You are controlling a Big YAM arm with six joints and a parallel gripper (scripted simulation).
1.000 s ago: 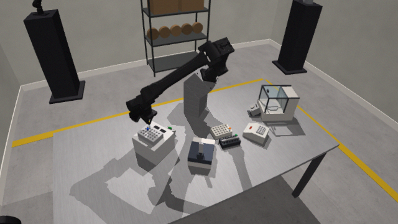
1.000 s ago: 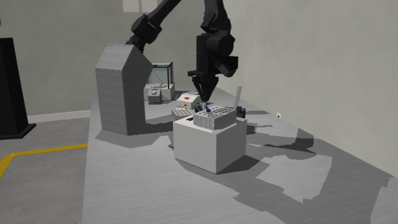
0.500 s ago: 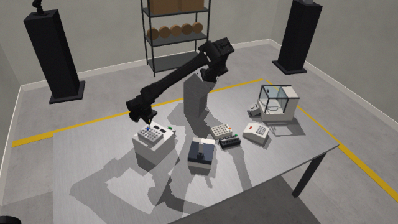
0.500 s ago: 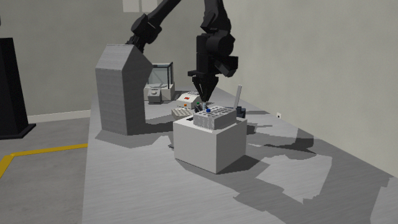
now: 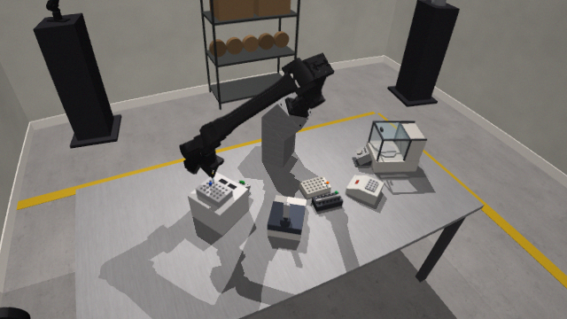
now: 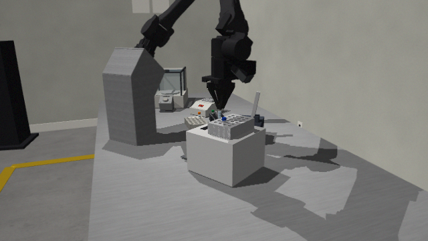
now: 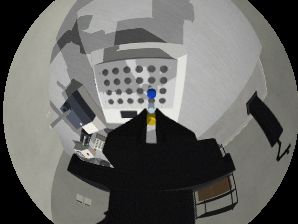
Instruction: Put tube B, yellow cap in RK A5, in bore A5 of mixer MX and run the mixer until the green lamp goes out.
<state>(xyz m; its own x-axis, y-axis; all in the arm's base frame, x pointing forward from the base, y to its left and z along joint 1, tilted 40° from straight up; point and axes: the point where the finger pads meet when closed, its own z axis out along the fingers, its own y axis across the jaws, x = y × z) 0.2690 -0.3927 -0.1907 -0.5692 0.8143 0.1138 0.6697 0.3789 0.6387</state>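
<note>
The grey shaking block lies 60 mm below my hand and 30 mm ahead of it. Also, from my hand: black magnet block (500 mm to the left, 190 mm below, 90 mm ahead); green start key (150 mm below, 140 mm to the left, 80 mm behind); tube rack RK (480 mm to the left, 200 mm below, 20 mm behind).
</note>
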